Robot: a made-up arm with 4 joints.
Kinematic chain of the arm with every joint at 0, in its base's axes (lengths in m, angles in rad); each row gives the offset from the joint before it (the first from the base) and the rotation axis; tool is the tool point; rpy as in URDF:
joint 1: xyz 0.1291 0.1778 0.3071 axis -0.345 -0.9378 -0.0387
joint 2: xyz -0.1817 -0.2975 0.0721 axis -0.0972 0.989 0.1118
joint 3: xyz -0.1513 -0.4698 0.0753 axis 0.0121 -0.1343 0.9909
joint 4: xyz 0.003 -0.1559 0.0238 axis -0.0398 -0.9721 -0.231
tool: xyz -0.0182 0.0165 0.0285 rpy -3.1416 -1.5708 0
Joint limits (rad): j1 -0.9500..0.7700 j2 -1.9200..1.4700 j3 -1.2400..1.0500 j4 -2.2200..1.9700
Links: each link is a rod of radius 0.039 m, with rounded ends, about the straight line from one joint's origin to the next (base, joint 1, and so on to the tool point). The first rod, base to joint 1, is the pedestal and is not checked.
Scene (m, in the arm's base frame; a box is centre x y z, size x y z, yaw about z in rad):
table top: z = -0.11
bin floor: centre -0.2 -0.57 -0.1 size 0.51 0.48 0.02 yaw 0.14
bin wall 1: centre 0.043 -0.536 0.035 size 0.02 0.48 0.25 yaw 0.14
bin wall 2: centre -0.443 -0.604 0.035 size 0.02 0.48 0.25 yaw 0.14
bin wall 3: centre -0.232 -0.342 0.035 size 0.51 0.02 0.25 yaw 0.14
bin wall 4: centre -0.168 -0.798 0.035 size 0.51 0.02 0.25 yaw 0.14
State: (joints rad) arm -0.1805 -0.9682 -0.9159 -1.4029
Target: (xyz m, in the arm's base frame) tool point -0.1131 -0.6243 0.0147
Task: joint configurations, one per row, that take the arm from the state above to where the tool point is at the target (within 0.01 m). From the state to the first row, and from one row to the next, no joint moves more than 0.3 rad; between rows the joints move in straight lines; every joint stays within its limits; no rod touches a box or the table.
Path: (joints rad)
1: 0.0563 -1.1346 -1.0239 -1.1210
2: 0.2931 -1.3009 -1.1320 -0.8392
3: 0.5298 -1.4673 -1.2400 -0.5573

